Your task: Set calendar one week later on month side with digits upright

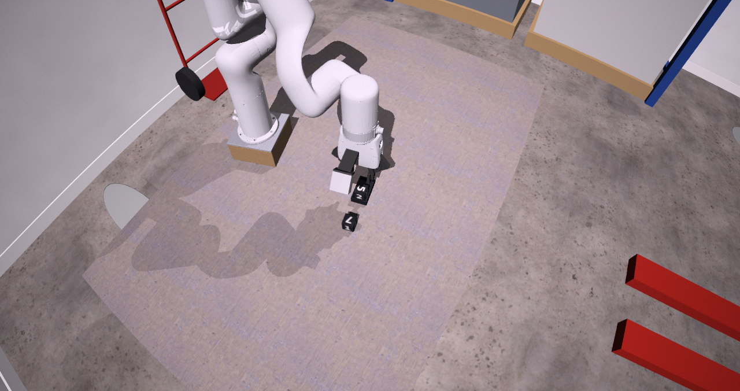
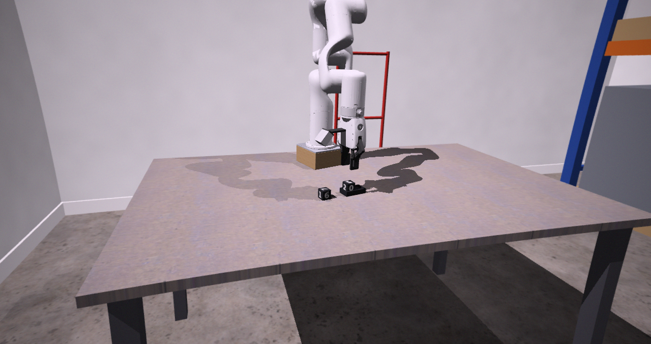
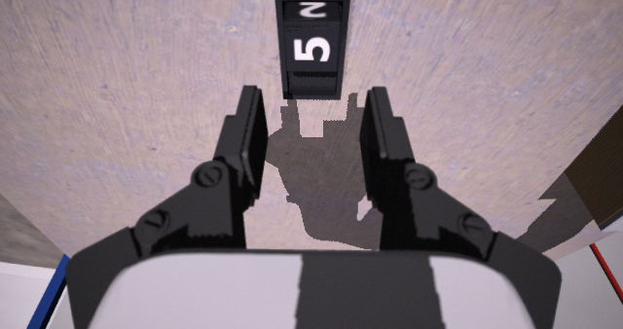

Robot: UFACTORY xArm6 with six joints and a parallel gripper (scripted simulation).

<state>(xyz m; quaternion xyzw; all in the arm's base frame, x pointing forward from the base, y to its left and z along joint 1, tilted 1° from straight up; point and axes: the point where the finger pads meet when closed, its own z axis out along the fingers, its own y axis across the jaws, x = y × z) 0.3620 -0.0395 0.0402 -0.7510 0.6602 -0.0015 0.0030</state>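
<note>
My hand is 20 mm to the right of the black tray and 100 mm above it.
</note>
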